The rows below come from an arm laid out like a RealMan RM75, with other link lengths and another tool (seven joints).
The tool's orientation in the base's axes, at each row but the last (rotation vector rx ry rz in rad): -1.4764, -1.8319, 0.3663; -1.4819, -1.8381, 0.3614; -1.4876, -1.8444, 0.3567; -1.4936, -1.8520, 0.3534; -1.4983, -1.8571, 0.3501; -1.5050, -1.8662, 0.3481; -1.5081, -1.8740, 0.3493; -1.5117, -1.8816, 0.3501; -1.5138, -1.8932, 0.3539; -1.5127, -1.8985, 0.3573; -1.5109, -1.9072, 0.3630; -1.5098, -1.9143, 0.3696; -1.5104, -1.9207, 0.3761
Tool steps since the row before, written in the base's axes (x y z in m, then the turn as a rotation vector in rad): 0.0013, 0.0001, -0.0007, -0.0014, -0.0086, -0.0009; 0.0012, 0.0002, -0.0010, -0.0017, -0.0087, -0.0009; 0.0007, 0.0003, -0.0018, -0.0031, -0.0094, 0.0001; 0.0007, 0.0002, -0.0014, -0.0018, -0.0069, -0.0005; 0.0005, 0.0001, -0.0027, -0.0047, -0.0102, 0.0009; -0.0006, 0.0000, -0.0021, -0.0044, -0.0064, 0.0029; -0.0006, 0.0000, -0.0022, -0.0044, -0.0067, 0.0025; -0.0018, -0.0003, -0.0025, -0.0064, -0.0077, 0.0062; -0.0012, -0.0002, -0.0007, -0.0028, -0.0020, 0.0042; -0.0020, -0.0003, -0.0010, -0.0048, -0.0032, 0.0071; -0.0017, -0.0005, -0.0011, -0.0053, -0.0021, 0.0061; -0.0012, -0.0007, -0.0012, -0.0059, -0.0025, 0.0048; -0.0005, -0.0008, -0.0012, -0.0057, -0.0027, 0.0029
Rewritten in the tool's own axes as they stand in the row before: -0.0002, 0.0014, -0.0004, -0.0082, -0.0030, -0.0003; -0.0003, 0.0016, -0.0001, -0.0083, -0.0032, -0.0001; -0.0004, 0.0017, 0.0008, -0.0085, -0.0051, 0.0000; -0.0004, 0.0014, 0.0006, -0.0065, -0.0030, 0.0001; -0.0009, 0.0020, 0.0016, -0.0088, -0.0070, 0.0003; -0.0007, 0.0008, 0.0019, -0.0046, -0.0069, -0.0005; -0.0007, 0.0009, 0.0020, -0.0050, -0.0067, -0.0003; -0.0010, 0.0001, 0.0029, -0.0045, -0.0107, -0.0019; -0.0003, -0.0005, 0.0013, -0.0002, -0.0052, -0.0016; -0.0004, -0.0010, 0.0020, -0.0002, -0.0087, -0.0027; -0.0006, -0.0008, 0.0018, 0.0006, -0.0082, -0.0014; -0.0009, -0.0004, 0.0015, -0.0001, -0.0080, -0.0002; -0.0011, 0.0001, 0.0011, -0.0010, -0.0068, 0.0011
